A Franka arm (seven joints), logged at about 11 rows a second.
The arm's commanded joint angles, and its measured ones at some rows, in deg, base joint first. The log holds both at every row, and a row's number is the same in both.
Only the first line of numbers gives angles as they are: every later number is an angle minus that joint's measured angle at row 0.
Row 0, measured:
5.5 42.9 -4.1 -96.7 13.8 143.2 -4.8
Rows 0 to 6, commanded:
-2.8 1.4 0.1 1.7 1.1 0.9 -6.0
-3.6 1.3 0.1 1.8 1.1 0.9 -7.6
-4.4 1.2 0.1 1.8 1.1 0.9 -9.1
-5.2 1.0 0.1 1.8 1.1 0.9 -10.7
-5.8 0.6 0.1 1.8 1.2 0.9 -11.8
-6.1 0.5 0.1 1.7 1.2 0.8 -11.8
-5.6 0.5 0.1 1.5 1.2 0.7 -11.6
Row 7, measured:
-5.7 0.4 -0.1 1.0 0.0 0.6 -10.0
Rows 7 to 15, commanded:
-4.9 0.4 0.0 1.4 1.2 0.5 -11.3
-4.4 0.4 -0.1 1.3 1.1 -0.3 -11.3
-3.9 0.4 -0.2 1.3 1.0 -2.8 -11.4
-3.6 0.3 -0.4 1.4 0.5 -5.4 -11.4
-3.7 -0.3 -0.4 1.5 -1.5 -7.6 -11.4
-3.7 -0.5 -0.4 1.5 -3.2 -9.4 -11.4
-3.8 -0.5 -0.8 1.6 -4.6 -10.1 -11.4
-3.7 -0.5 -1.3 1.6 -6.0 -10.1 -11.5
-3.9 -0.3 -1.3 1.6 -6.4 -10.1 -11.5
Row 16, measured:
-3.8 0.2 -0.6 2.1 -4.3 -8.8 -10.6
